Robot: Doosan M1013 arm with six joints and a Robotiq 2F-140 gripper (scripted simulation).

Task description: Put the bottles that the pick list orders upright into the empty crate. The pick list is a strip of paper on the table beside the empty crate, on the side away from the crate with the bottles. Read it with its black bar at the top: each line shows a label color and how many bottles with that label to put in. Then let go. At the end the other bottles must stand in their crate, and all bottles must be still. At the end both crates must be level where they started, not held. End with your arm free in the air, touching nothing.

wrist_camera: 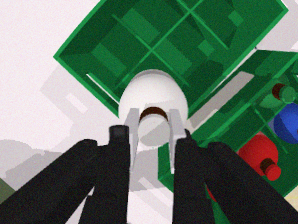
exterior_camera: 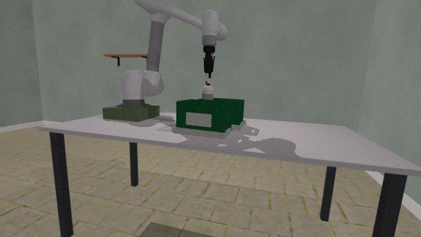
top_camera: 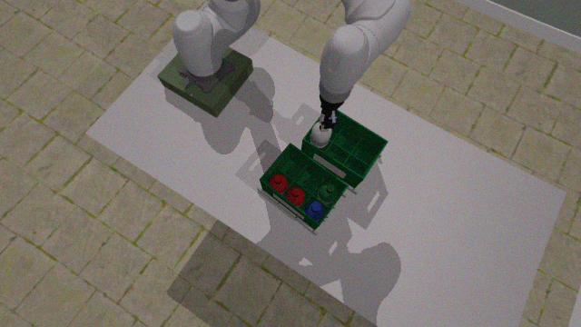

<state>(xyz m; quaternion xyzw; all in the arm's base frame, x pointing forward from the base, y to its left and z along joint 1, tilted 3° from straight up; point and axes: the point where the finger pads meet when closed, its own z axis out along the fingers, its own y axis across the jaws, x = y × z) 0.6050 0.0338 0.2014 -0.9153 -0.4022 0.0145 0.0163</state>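
The white-capped bottle is 80 mm below my hand. Round my hand: green-capped bottle: 150 mm ahead, 130 mm to the right, 220 mm below; then pick list: 100 mm ahead, 210 mm to the left, 310 mm below; then blue bottle: 150 mm ahead, 220 mm to the right, 220 mm below.
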